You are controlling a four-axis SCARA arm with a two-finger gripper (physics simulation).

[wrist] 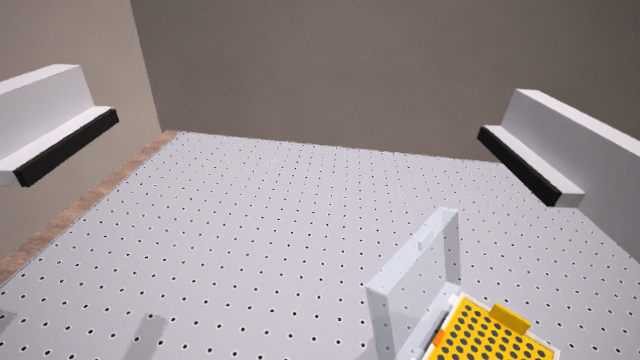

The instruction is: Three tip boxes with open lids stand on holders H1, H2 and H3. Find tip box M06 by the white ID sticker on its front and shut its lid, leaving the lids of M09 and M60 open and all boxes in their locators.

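Places are measured from the arm's base along level axes (x ahead, y left, z up), in metres.
Pixels of known places: gripper, fingertip midpoint: (pixel 303 102).
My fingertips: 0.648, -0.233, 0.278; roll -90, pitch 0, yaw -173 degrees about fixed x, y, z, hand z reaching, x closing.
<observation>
For each thing: its top centre in the pictures, then the offset to it from my fingertips, as dx, dy, dz. "*": a spot on its surface instead. Level surfaces: height alone.
- tip box, surface spot: (pixel 510 319) * -0.182, -0.057, -0.197
- grey perforated board, surface height: dz -0.265
- small orange piece, surface spot: (pixel 438 338) * -0.116, -0.036, -0.205
One tip box (pixel 510 319) with a yellow perforated top and a yellow tab shows at the bottom right of the wrist view, cut off by the lower edge. Its translucent pale lid (pixel 412 260) stands upright and open along the box's left side. No white ID sticker is readable on it, so I cannot tell which box it is. The other two boxes do not show. My gripper (pixel 303 102) is wide open, with one black-padded finger at each side of the view and nothing between them. It hangs above the board, with the box low in view, closer to the right finger.
A grey perforated board (pixel 225 225) stretches beneath the gripper, with a brown wooden edge (pixel 90 197) along its left side. A small orange piece (pixel 438 338) shows at the box's left edge. Brown-grey walls stand beyond the board. Shadows fall on its lower left part.
</observation>
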